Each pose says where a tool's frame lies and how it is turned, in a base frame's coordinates. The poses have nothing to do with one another.
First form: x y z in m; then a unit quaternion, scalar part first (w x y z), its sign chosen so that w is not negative.
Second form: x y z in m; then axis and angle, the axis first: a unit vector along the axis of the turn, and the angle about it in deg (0 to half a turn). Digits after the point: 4 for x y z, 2 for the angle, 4 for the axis.
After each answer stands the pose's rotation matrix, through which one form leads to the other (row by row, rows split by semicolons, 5 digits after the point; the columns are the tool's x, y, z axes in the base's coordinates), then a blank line. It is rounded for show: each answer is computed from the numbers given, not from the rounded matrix.
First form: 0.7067, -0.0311, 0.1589, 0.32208, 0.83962, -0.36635, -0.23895
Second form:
0.7067, -0.0311, 0.1589, 0.8869, -0.3870, -0.2524, 142.42
0.61738 -0.46126 -0.63724; -0.76911 -0.52411 -0.36577; -0.16527 0.71592 -0.67834

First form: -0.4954, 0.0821, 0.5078, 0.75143, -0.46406, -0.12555, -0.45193
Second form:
-0.4954, 0.0821, 0.5078, -0.7033, -0.1903, -0.6849, 82.57
0.55999 0.79571 0.23076; -0.56266 0.16082 0.81090; 0.60813 -0.58394 0.53777

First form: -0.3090, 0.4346, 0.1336, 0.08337, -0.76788, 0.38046, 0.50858
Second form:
-0.3090, 0.4346, 0.1336, -0.7706, 0.3818, 0.5104, 170.44
0.19319 -0.66910 -0.71762; -0.49950 -0.69660 0.51503; -0.84450 0.25895 -0.46879

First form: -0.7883, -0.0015, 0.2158, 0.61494, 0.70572, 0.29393, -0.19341
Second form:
-0.7883, -0.0015, 0.2158, 0.8949, 0.3727, -0.2453, 104.10
0.75239 0.65274 0.08851; 0.17699 -0.07090 -0.98165; -0.63449 0.75426 -0.16888

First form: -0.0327, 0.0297, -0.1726, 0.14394, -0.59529, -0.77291, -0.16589
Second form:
-0.0327, 0.0297, -0.1726, -0.6016, -0.7810, -0.1676, 163.45
-0.24982 0.96797 -0.02500; 0.87246 0.23622 0.42781; 0.42001 0.08506 -0.90352

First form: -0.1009, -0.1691, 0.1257, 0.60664, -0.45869, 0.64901, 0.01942
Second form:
-0.1009, -0.1691, 0.1257, -0.5770, 0.8164, 0.0244, 105.31
0.15682 -0.61895 0.76962; -0.57183 0.57845 0.58173; -0.80525 -0.53131 -0.26322

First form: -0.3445, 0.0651, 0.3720, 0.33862, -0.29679, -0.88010, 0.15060
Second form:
-0.3445, 0.0651, 0.3720, -0.3154, -0.9354, 0.1601, 140.41
-0.59451 0.42042 -0.68543; 0.62440 0.77847 -0.06409; 0.50664 -0.46608 -0.72531

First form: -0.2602, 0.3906, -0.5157, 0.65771, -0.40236, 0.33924, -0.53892
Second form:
-0.2602, 0.3906, -0.5157, -0.5342, 0.4504, -0.7154, 97.75
0.18896 0.43592 0.87993; -0.98190 0.09534 0.16363; -0.01256 -0.89492 0.44604

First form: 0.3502, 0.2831, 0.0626, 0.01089, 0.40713, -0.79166, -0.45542
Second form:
0.3502, 0.2831, 0.0626, 0.4072, -0.7917, -0.4554, 178.75
-0.66826 -0.63469 -0.38807; -0.65453 0.25368 0.71220; -0.35359 0.72994 -0.58495

